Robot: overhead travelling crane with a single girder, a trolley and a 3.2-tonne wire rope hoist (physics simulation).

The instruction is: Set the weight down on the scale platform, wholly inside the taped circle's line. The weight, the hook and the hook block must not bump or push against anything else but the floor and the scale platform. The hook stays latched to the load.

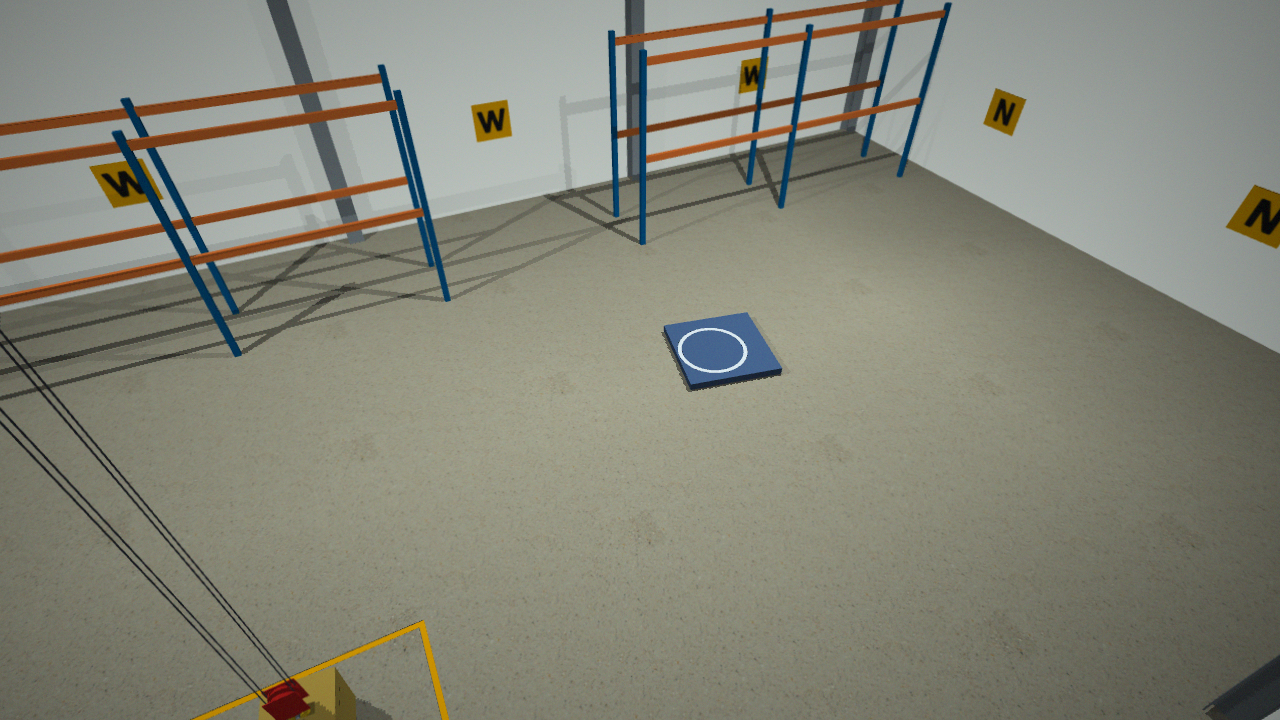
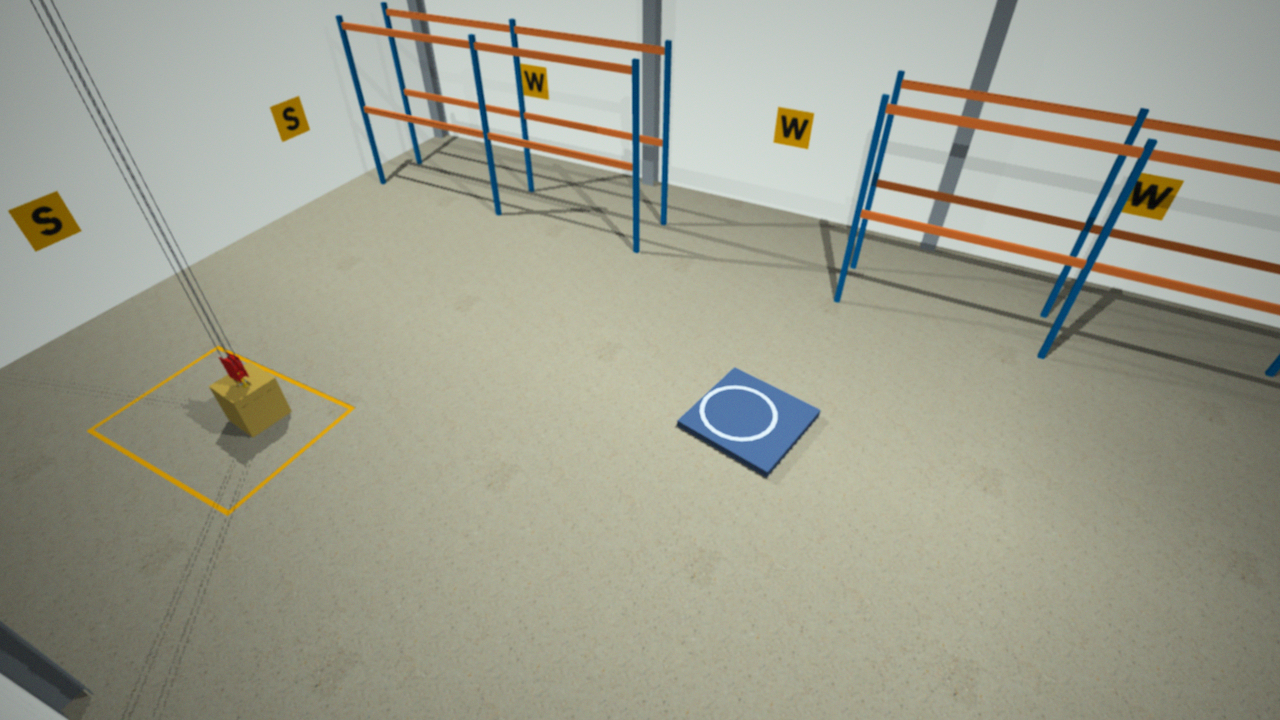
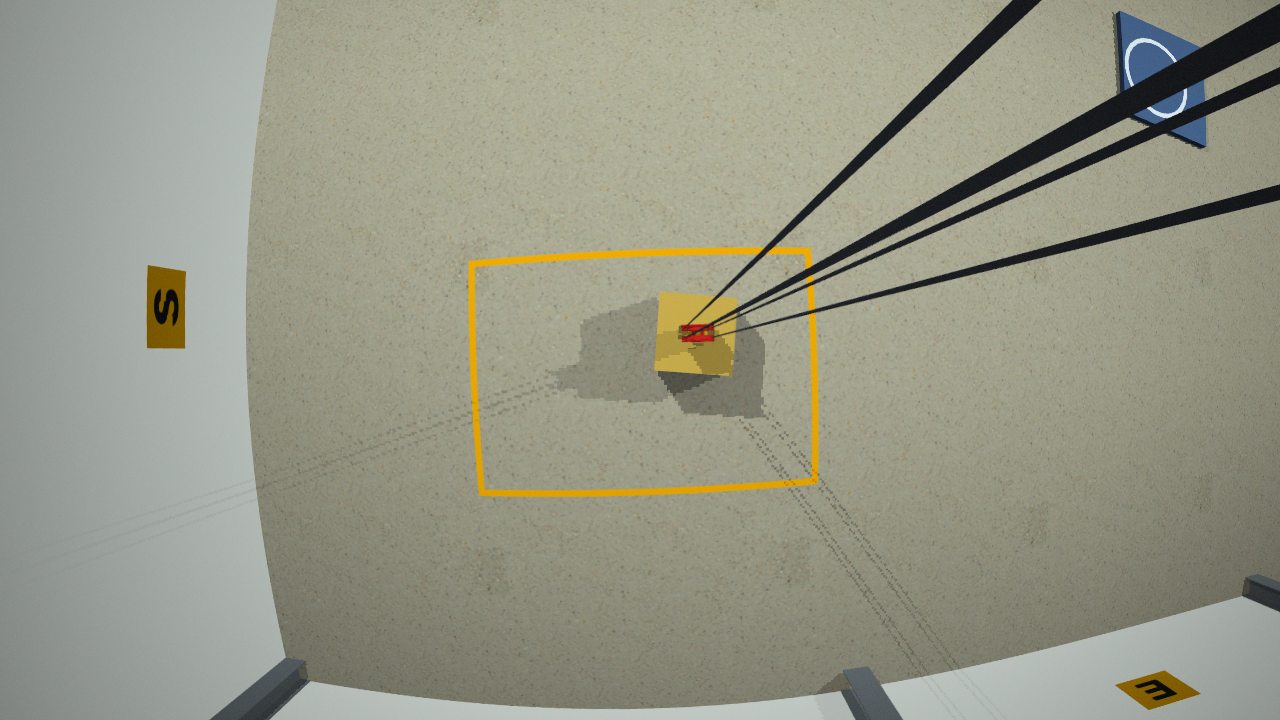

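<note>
The weight, a yellow block (image 1: 332, 694) (image 2: 255, 407) (image 3: 671, 308), is inside the yellow floor outline (image 1: 432, 658) (image 2: 161, 472) (image 3: 644, 492). It looks upright, at or a little above the floor; any gap is hard to tell. The red hook block (image 1: 285, 698) (image 2: 234, 367) (image 3: 696, 333) hangs on its ropes directly over the weight's top. The small hook beneath is partly hidden and appears latched to the weight. The blue scale platform (image 1: 758, 344) (image 2: 787, 416) (image 3: 1194, 129) lies apart, with a white taped circle (image 1: 713, 328) (image 2: 738, 386) (image 3: 1126, 71) on it.
Blue and orange racks (image 1: 642, 152) (image 1: 432, 241) (image 2: 636, 161) (image 2: 1096, 246) stand along the W wall, beyond the platform. The S wall (image 2: 161, 205) (image 3: 125, 447) is on the outline's side of the hall. Grey columns (image 3: 259, 689) (image 3: 872, 696) stand at the E wall.
</note>
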